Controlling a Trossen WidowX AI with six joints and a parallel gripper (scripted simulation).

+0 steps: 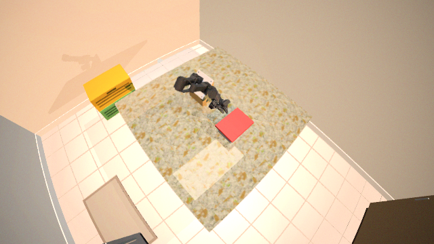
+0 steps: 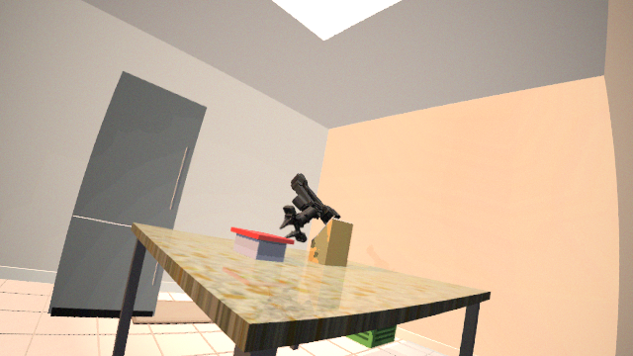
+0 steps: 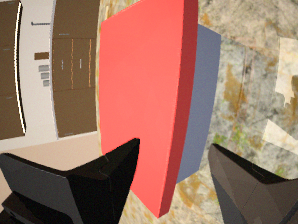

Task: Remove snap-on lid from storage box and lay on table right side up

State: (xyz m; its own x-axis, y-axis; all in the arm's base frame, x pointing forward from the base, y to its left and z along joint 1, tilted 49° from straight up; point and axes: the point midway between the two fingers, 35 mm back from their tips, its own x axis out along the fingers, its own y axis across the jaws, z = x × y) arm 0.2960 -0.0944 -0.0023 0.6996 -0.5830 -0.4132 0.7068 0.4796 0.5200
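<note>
The red lid lies 10 cm ahead of my gripper tip, 2 cm below it and 1 cm to the right of it. From my gripper tip the other things lie so: storage box 10 cm ahead, 6 cm below, 1 cm to the right.
</note>
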